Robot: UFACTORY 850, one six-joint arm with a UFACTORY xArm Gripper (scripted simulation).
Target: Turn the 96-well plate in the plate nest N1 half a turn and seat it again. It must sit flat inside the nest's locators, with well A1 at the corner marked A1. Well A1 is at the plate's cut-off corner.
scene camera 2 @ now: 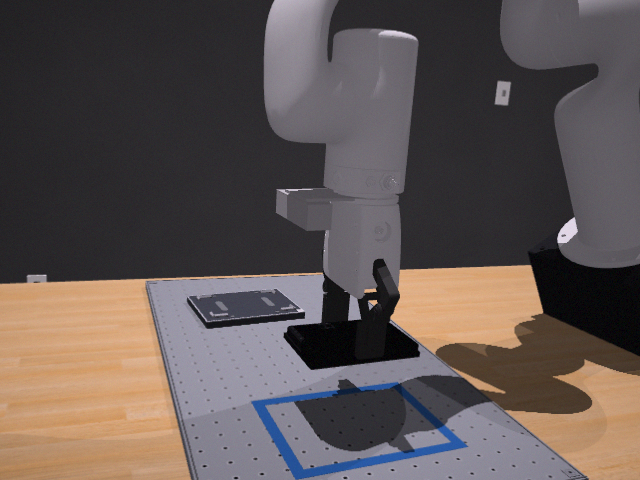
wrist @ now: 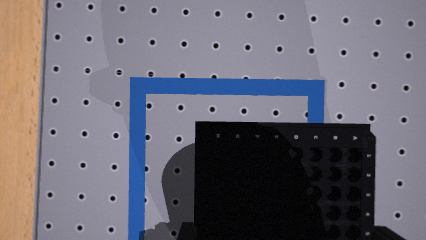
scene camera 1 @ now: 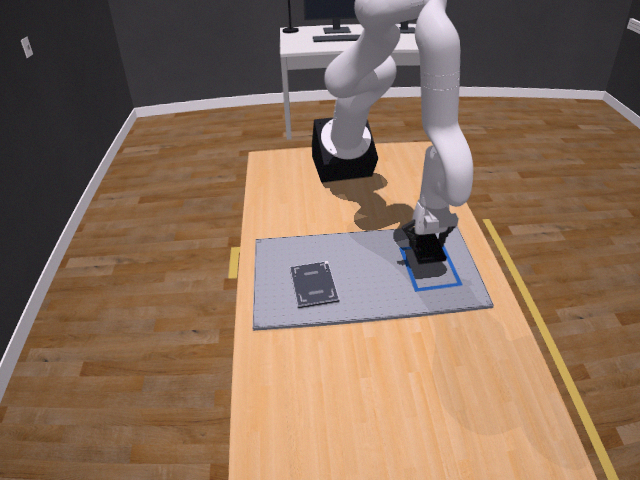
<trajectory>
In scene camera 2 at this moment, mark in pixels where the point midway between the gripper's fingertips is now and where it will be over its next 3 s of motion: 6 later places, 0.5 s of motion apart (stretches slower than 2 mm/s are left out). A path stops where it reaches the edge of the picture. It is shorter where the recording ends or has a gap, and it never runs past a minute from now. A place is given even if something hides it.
My gripper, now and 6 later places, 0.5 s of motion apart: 350,340; 361,349; 360,359; 359,377; 357,396; 356,406; 356,409
</trajectory>
